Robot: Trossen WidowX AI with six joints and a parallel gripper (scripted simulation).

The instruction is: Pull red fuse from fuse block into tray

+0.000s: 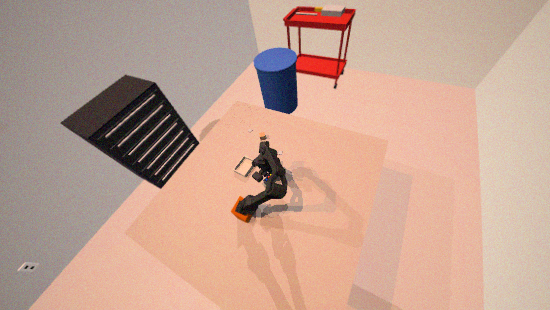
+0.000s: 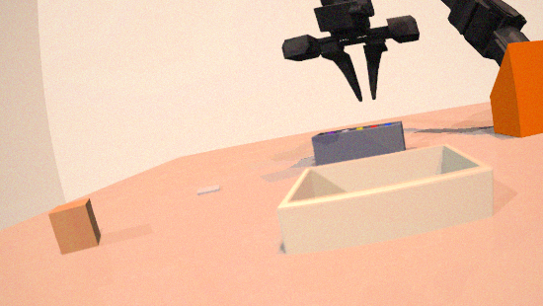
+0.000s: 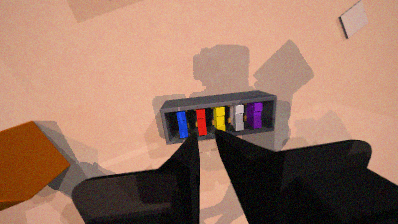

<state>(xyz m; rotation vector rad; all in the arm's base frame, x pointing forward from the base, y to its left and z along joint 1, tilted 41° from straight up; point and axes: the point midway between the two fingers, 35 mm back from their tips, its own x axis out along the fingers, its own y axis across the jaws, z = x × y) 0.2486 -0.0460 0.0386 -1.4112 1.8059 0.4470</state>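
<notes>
The red fuse lies 50 mm below my gripper tip. The rest, counted from my gripper tip: blue fuse 20 mm behind, 10 mm to the left, 50 mm below; white fuse 40 mm ahead, 20 mm to the right, 50 mm below; yellow fuse 20 mm ahead, 10 mm to the right, 50 mm below.
</notes>
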